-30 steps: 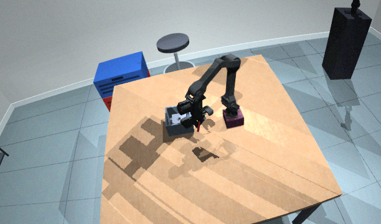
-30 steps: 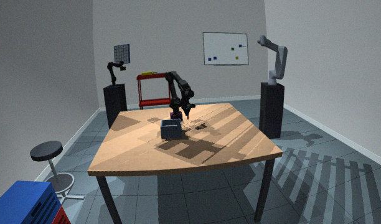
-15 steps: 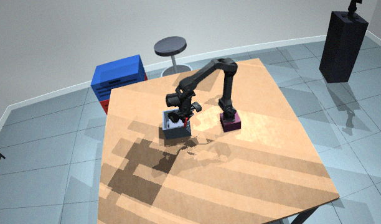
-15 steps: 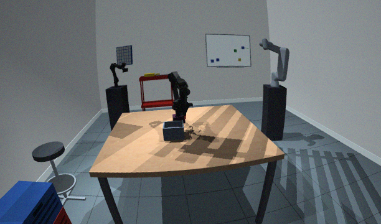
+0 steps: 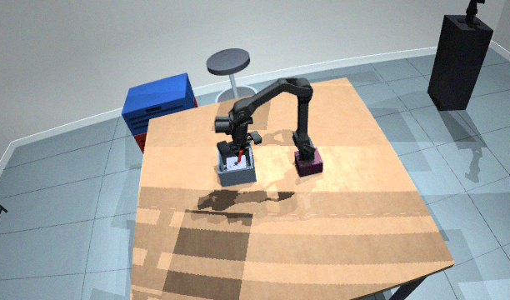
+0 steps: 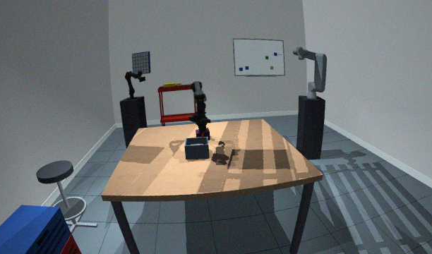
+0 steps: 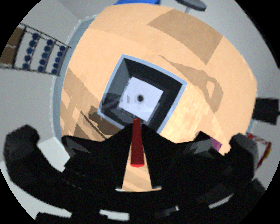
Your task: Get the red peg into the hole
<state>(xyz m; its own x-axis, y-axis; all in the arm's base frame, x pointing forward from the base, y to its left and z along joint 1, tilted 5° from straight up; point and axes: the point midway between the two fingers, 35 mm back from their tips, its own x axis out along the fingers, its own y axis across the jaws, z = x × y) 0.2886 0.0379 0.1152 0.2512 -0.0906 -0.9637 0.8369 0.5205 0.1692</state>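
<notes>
My gripper tip is now 12 cm above the grey box, 3 cm to the left of it and 3 cm short of it. Round my gripper tip: red peg 1 cm to the left, 1 cm behind, 1 cm above.
</notes>
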